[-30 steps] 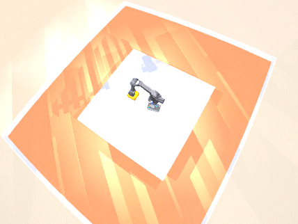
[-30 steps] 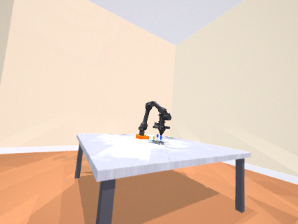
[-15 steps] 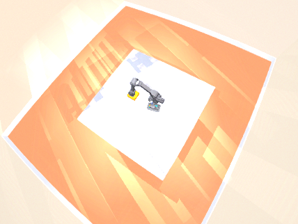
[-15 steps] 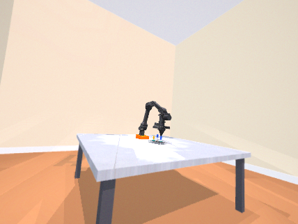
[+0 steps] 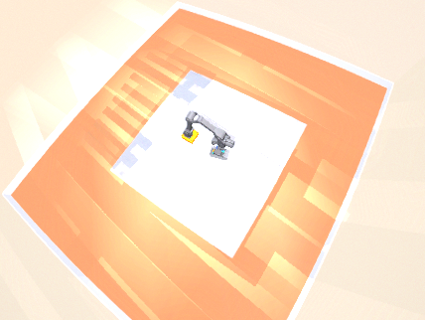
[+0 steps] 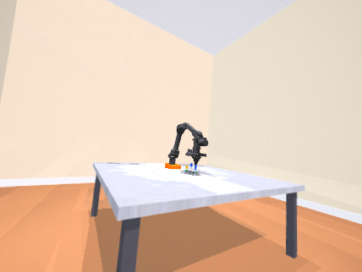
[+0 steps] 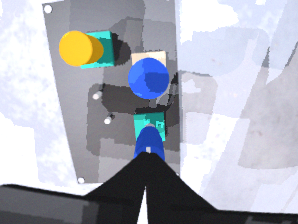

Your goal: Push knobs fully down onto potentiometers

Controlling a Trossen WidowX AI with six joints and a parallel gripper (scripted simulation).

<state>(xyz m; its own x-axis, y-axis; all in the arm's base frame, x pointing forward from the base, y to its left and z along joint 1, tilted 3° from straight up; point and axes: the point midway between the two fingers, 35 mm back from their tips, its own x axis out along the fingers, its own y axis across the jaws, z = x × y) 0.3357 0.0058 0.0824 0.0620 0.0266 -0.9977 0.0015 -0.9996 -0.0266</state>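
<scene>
Right now my gripper tip is 3 cm above the teal potentiometer. From my gripper tip the other things lie so: yellow knob (6 cm behind, 5 cm to the right, 3 cm below).
</scene>
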